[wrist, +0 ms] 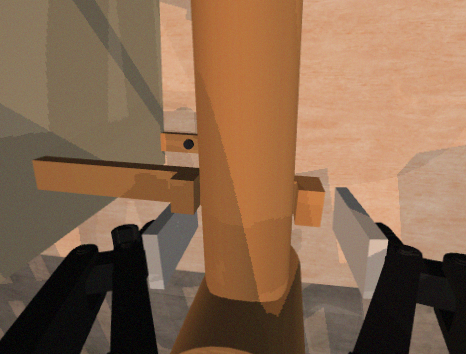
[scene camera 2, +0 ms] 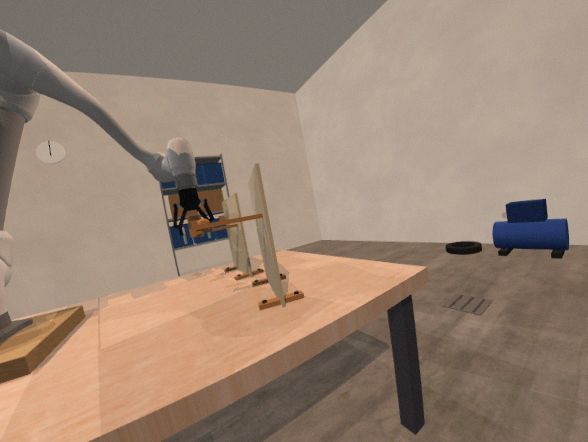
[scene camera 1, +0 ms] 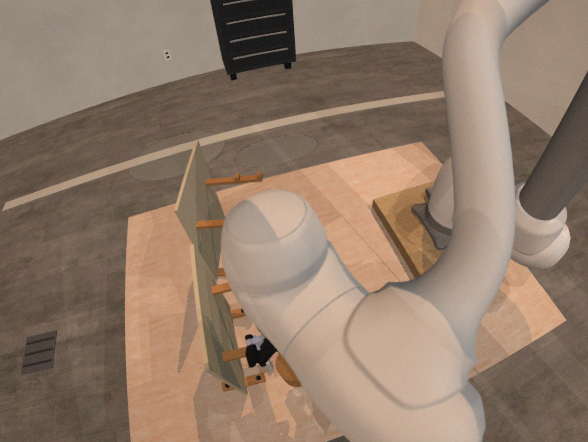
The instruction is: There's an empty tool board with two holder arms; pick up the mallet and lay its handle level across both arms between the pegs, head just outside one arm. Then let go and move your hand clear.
The gripper (scene camera 2: 198,240) is open, holding nothing. Also in view: a wooden mallet (wrist: 246,67). Further things: a tool board (scene camera 1: 221,356).
The gripper also shows in the wrist view (wrist: 263,208) and in scene camera 1 (scene camera 1: 293,357).
